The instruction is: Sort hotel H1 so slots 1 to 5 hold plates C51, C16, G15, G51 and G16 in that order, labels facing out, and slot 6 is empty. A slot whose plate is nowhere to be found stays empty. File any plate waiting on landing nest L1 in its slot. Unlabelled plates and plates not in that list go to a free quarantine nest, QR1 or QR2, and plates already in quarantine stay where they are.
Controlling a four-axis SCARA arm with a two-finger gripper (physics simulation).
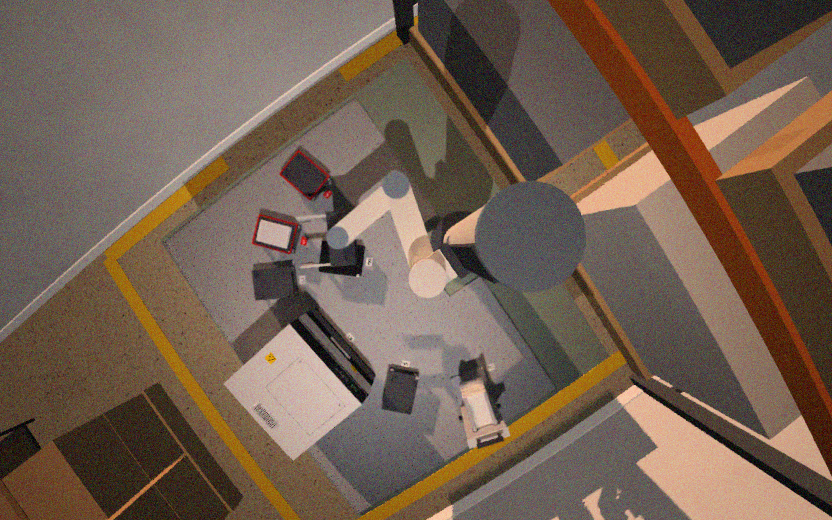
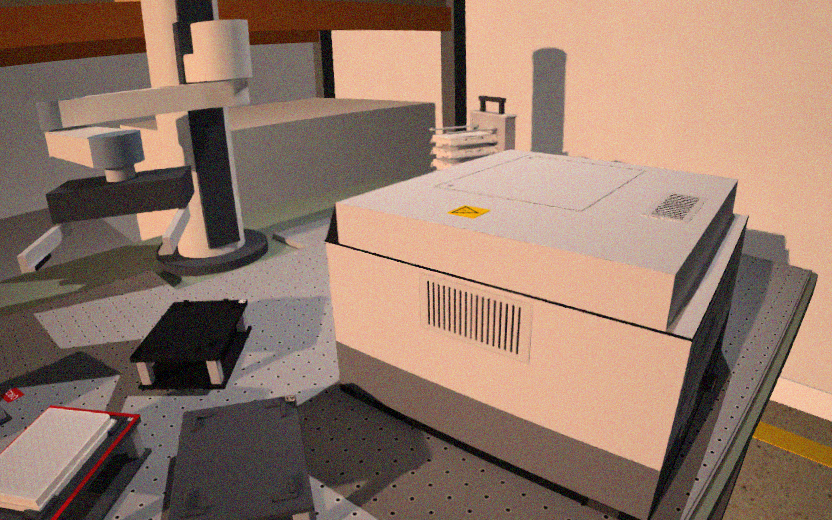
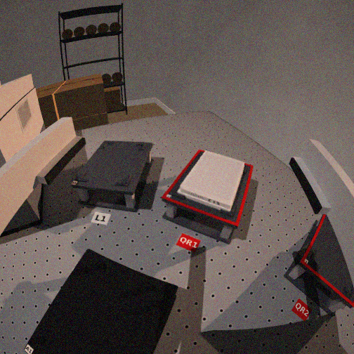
Labels:
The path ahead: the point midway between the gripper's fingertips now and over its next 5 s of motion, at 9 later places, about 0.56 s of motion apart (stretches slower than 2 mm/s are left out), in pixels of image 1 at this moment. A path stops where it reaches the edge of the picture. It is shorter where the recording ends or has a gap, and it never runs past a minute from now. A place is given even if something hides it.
My gripper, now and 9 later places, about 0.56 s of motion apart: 298, 242; 278, 244; 272, 250; 275, 279; 276, 282; 283, 295; 281, 294; 282, 297; 300, 281; 306, 276

